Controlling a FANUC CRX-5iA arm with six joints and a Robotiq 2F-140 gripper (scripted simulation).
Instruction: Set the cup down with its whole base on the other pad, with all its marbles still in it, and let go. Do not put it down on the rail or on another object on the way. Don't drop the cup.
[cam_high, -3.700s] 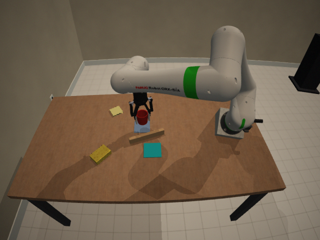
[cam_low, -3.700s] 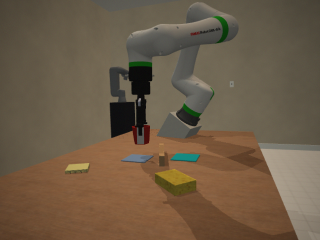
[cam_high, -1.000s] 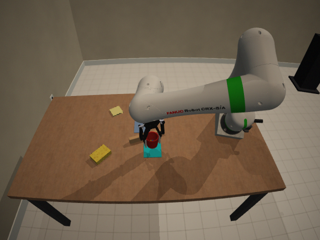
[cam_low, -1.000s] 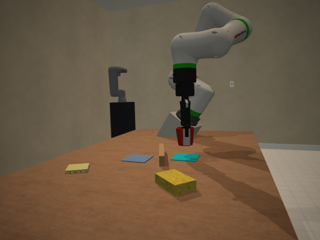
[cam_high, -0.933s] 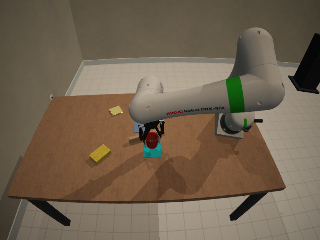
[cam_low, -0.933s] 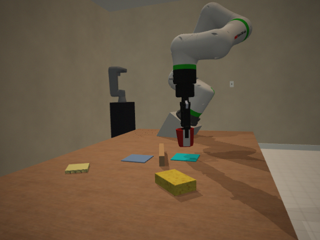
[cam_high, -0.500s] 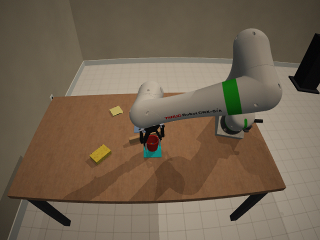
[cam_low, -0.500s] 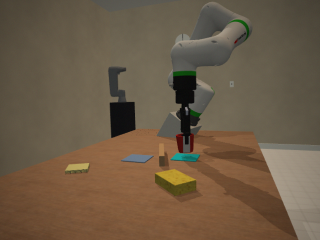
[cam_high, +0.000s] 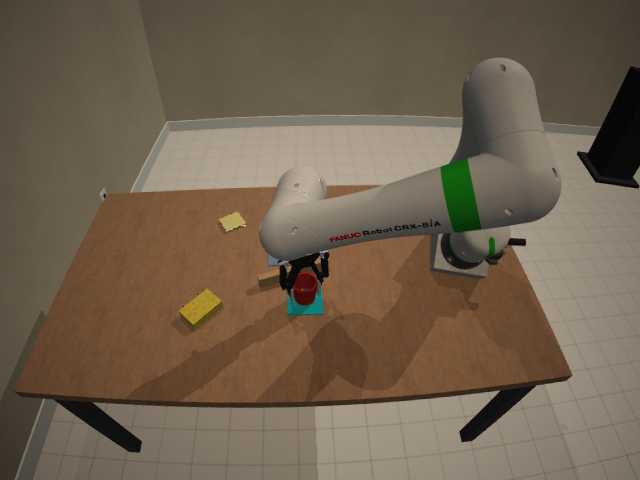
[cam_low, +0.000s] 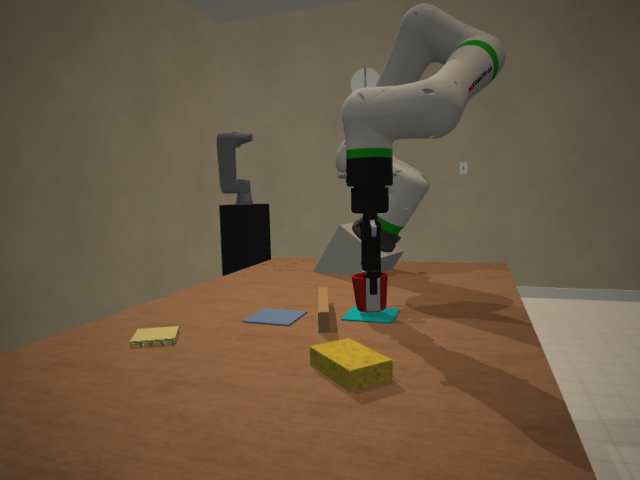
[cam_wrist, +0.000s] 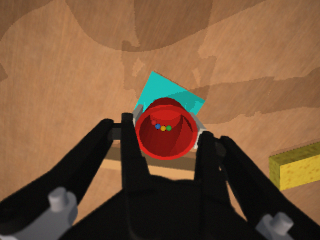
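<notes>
My hand is 6 cm above the teal pad. Round my hand: thick yellow sponge (29 cm ahead, 9 cm to the left, 3 cm below); wooden rail (5 cm ahead, 9 cm to the right, 4 cm below); red cup (2 cm below).
</notes>
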